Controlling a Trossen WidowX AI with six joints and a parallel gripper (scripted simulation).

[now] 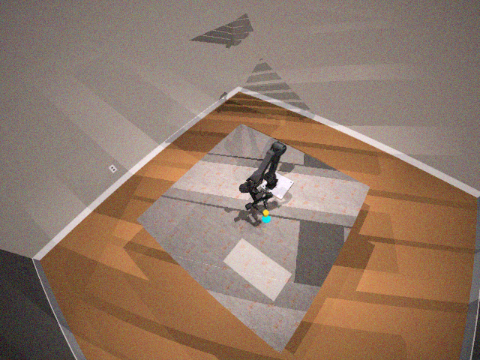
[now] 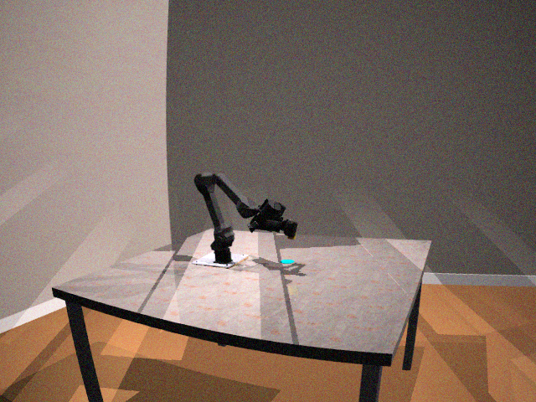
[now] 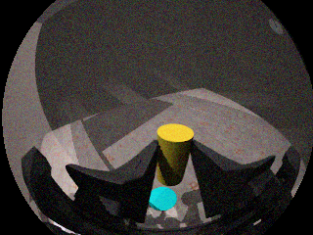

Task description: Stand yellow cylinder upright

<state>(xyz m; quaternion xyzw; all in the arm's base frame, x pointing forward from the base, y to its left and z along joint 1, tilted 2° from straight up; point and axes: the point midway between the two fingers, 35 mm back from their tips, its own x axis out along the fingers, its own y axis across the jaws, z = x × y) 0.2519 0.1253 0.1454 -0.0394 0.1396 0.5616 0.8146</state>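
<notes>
Right now my gripper tip is 15 cm above the cyan circle, 3 cm past it and 1 cm to the left of it. From my gripper tip the other things lie so: yellow tall cylinder (2 cm below).
</notes>
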